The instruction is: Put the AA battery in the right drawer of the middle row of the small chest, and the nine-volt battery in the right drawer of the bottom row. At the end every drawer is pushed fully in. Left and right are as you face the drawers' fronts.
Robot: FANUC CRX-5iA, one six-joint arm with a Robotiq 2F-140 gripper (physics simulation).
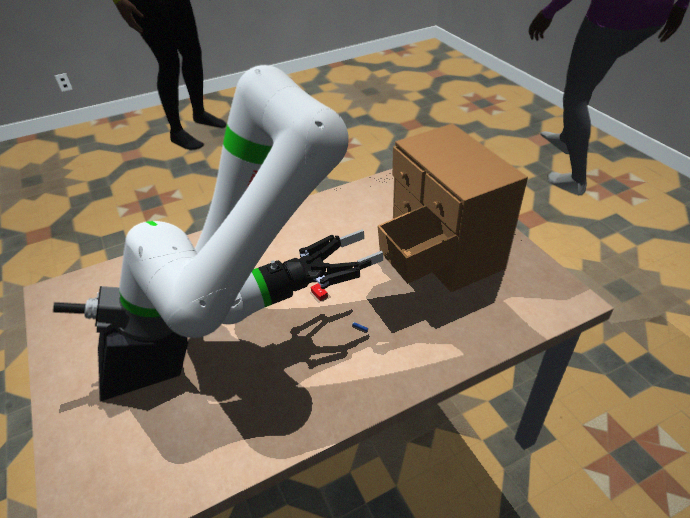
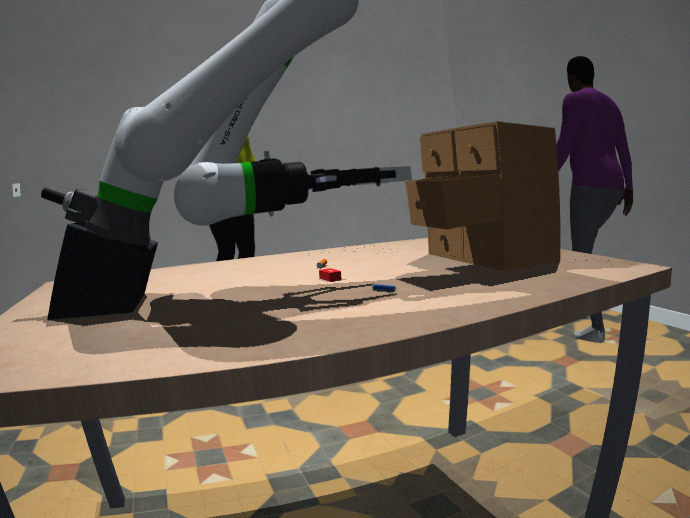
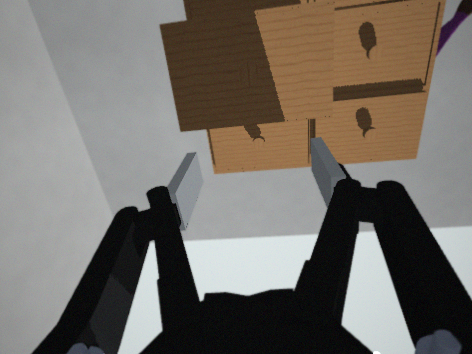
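Pixels of known places: gripper, between the fingertips: point(image 1: 372, 244) point(image 2: 398, 174) point(image 3: 254, 161); arm's base, origin of its link: point(image 1: 145, 317) point(image 2: 115, 233).
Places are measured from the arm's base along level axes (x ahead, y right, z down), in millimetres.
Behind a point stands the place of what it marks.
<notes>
The small chest point(image 1: 457, 158) {x 832, y -163, z -174 mm} point(image 2: 529, 200) {x 855, y -8, z -6 mm} point(image 3: 375, 145) stands at the table's far end. Its right middle-row drawer point(image 1: 426, 264) {x 689, y 22, z -3 mm} point(image 2: 462, 200) {x 675, y 25, z -12 mm} point(image 3: 220, 75) {x 623, y -11, z -5 mm} is pulled well out; its visible inside looks empty. The right bottom-row drawer is mostly hidden. My gripper point(image 1: 362, 248) {x 561, y -23, z -64 mm} point(image 2: 402, 173) {x 561, y -23, z -64 mm} point(image 3: 254, 161) {x 561, y -23, z -64 mm} is open and empty, just in front of the pulled-out drawer, near the height of its top edge. A red block point(image 1: 319, 291) {x 425, y -81, z 122 mm} point(image 2: 329, 274) {x 421, y -62, z 124 mm}, nine-volt shaped, lies on the table. A blue cylinder point(image 1: 360, 326) {x 502, y 64, z 129 mm} point(image 2: 384, 288) {x 501, y 68, z 133 mm} and an orange cylinder point(image 2: 322, 263) {x 425, y -225, z 128 mm} also lie there; I cannot tell which is the AA battery.
The wooden table point(image 1: 390, 401) {x 510, y 288, z 138 mm} point(image 2: 234, 373) {x 257, y 378, z 144 mm} carries the arm's black base point(image 1: 142, 359) {x -17, y 88, z 41 mm} point(image 2: 100, 273) {x -10, y 87, z 62 mm} at the other end. The two top-row drawers look pushed in. The pulled-out drawer overhangs the table in front of the chest. Two people stand beyond the table.
</notes>
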